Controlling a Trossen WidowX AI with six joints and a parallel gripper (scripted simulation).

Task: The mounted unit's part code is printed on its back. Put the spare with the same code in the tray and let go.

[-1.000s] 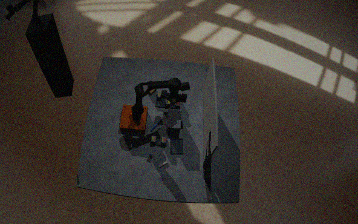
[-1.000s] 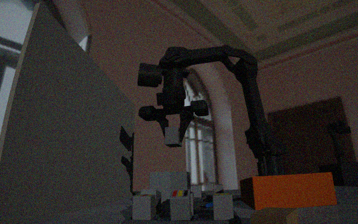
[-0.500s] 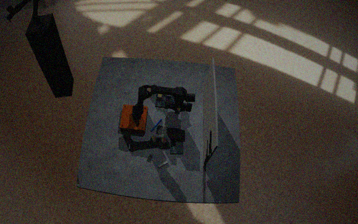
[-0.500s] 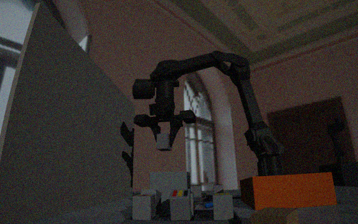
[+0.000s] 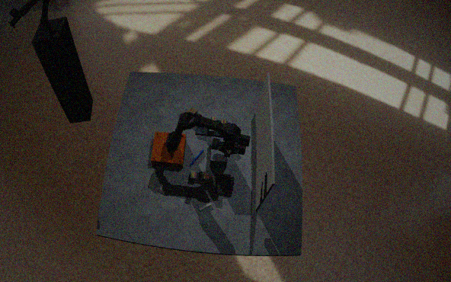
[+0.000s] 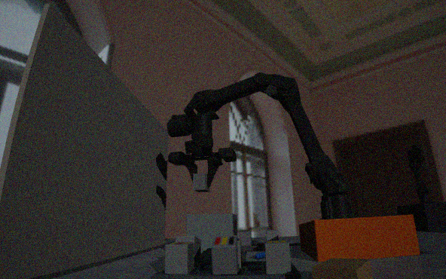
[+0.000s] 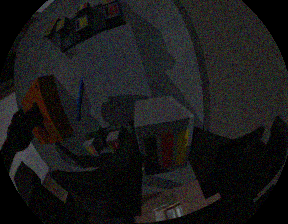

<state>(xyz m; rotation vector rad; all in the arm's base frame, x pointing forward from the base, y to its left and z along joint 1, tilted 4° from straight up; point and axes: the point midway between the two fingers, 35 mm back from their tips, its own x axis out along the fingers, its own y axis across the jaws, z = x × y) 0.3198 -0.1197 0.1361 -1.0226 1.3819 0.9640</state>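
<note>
My gripper tip is now 170 mm above the dark square tray, 120 mm to the left of it and 30 mm past it. The rest, counted from my gripper tip: spare block: 20 mm above; then tall grey panel: 210 mm ahead, 50 mm above, 20 mm to the left; then mounted unit: 120 mm below, 80 mm to the left, 30 mm behind.
</note>
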